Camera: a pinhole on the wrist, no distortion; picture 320 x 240 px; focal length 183.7 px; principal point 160.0 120.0 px. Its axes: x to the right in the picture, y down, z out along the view. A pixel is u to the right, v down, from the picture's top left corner.
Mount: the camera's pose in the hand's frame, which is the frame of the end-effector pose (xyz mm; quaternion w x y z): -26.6 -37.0 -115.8 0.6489 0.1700 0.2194 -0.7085
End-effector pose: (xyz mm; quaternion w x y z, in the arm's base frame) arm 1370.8 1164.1 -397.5 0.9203 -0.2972 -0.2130 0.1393
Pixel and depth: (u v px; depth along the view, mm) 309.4 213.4 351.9
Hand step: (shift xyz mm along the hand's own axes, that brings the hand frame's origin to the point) 138.0 -476.8 15.3
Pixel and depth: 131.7 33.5 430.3
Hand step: -202.5 -197.2 301.3
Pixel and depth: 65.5 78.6 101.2
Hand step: -39.6 -45.4 -0.8
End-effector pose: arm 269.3 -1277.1 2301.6 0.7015 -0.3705 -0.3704 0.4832
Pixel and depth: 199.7 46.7 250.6
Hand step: -120.4 -209.8 76.8
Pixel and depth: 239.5 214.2 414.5
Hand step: 184.9 -421.9 121.4
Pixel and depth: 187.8 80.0 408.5
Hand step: -103.3 -300.8 205.3
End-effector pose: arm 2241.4 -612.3 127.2 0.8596 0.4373 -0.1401 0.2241
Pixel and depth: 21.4 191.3 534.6
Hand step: 243.5 6.8 529.7
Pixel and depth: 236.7 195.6 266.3
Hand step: 82.9 -279.2 41.1
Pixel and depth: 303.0 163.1 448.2
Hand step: 62.6 -576.4 70.5
